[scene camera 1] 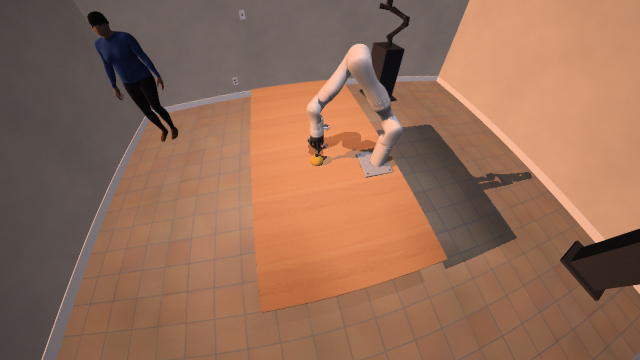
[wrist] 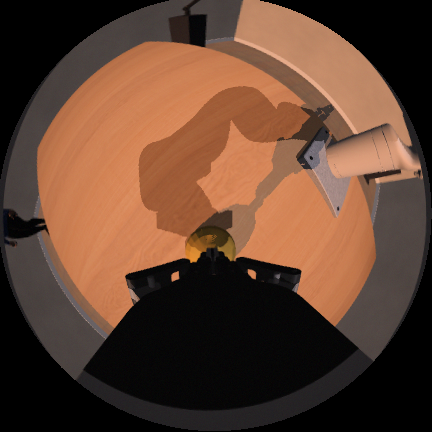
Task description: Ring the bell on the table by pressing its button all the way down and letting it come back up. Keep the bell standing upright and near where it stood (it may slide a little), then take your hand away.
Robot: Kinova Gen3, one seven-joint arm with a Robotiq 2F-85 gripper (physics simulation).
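Pixels of known places: gripper, between the fingertips: (scene camera 1: 317, 153) (wrist: 211, 254); arm's base, origin of its link: (scene camera 1: 377, 161) (wrist: 334, 161).
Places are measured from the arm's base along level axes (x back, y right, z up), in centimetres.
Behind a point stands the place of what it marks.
Observation:
The bell, a golden-yellow dome (scene camera 1: 316, 160) {z 2.0, x -36.0, y 13.0 cm} (wrist: 210, 240) {z 2.3, x -33.0, y 16.8 cm}, stands upright on the wooden table (scene camera 1: 345, 225) {z -1.6, x -37.8, y -30.1 cm} (wrist: 95, 165) {z -1.6, x -36.2, y 47.2 cm}. My gripper (scene camera 1: 317, 153) {z 4.5, x -34.1, y 15.9 cm} (wrist: 211, 254) {z 4.5, x -34.1, y 15.9 cm} is shut with nothing between its fingers and points down. Its fingertips are right over the top of the bell, at the button; in the scene view they appear to touch it. The button is hidden behind the fingertips in the wrist view, so how far down it is cannot be told.
The arm's grey base plate (scene camera 1: 375, 165) {z 0.7, x -3.5, y -3.2 cm} (wrist: 327, 175) {z 0.3, x -7.0, y 1.6 cm} is bolted on the table to the right of the bell. A black pedestal (scene camera 1: 387, 65) (wrist: 187, 30) with a dark arm stands behind the table. A person in blue (scene camera 1: 127, 57) is at the back left, off the table.

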